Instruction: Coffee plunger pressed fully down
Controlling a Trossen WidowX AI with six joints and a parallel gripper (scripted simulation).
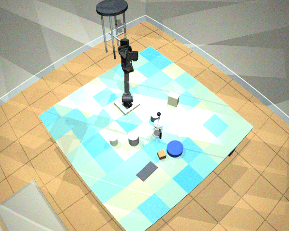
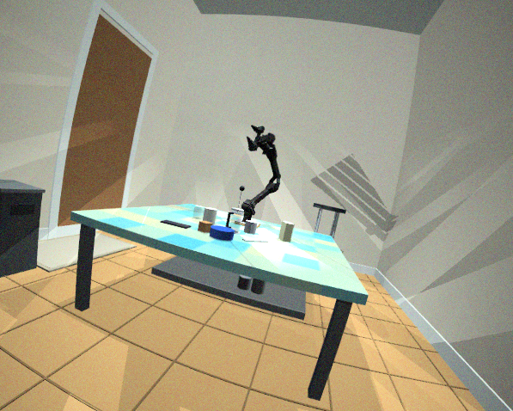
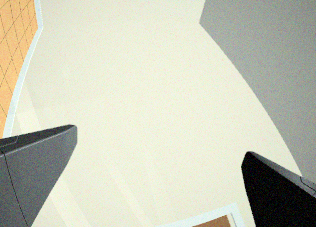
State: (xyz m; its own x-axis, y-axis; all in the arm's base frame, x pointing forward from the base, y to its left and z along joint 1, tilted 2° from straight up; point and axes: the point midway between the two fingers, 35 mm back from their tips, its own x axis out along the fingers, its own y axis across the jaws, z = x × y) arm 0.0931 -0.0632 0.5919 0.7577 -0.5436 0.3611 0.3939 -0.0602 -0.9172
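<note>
The coffee press is 220 mm ahead of my gripper tip, 70 mm to the left of it and 500 mm below it. The rest, counted from my gripper tip: beige box 90 mm ahead, 360 mm to the left, 570 mm below; white strip 290 mm ahead, 220 mm to the left, 620 mm below; orange cube 360 mm ahead, 40 mm to the right, 600 mm below.
</note>
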